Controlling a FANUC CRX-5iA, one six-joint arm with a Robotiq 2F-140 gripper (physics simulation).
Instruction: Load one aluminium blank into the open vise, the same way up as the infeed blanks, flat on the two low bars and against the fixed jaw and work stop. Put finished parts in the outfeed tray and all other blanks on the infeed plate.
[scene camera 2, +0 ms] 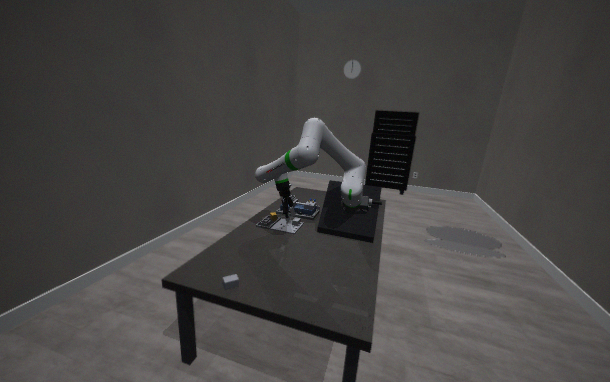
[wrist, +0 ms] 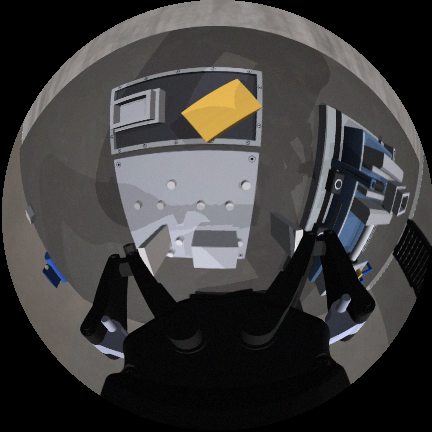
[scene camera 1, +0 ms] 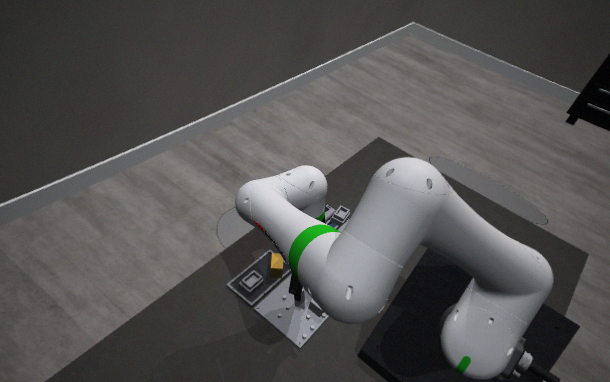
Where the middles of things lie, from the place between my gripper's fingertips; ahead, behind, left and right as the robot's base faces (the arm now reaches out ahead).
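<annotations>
My hand is 1 cm short of the grey infeed plate (scene camera 1: 293,323), 5 cm to the right of it and 3 cm above it. The brass blank (wrist: 216,112) is 13 cm ahead of my hand, and the dark outfeed tray (scene camera 1: 262,267) is 5 cm to the left of my hand, 15 cm ahead of it and 3 cm below it.
</annotations>
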